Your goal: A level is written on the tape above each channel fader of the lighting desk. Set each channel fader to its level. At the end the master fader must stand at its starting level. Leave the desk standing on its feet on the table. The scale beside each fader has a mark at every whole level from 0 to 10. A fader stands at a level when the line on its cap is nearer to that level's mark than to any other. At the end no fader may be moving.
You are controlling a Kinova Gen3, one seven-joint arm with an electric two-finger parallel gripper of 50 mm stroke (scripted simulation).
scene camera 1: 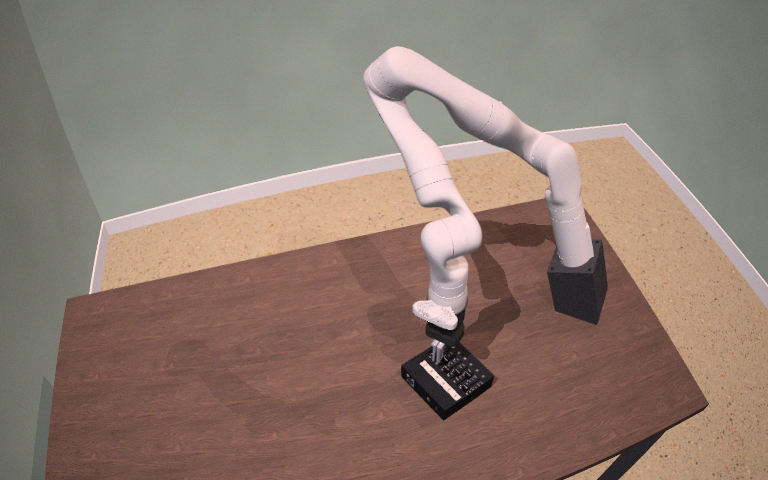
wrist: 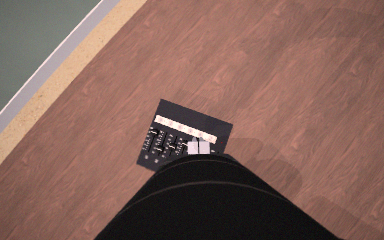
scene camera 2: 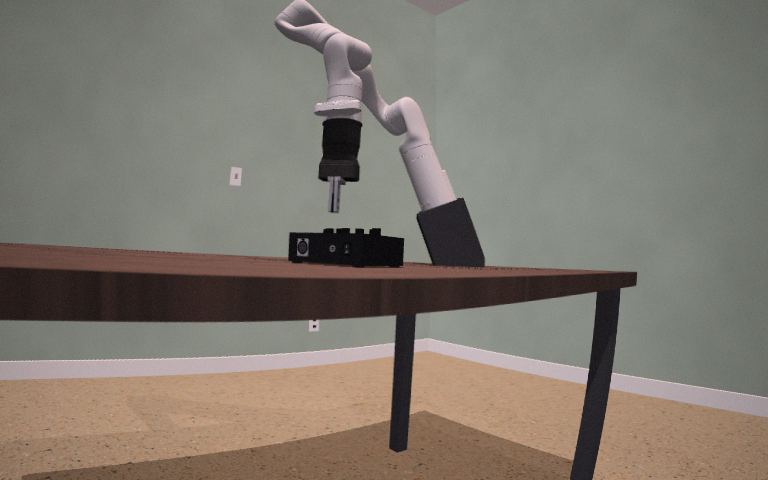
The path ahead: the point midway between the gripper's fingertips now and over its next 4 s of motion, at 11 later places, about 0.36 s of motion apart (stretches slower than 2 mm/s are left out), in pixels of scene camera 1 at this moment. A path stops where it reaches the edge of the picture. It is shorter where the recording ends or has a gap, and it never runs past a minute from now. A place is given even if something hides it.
My gripper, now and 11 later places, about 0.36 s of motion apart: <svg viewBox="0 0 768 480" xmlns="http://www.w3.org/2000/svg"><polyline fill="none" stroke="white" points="437,358 433,355 432,353 431,352 431,352 430,352 430,354 430,355 430,356 430,357 429,358 430,360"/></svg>
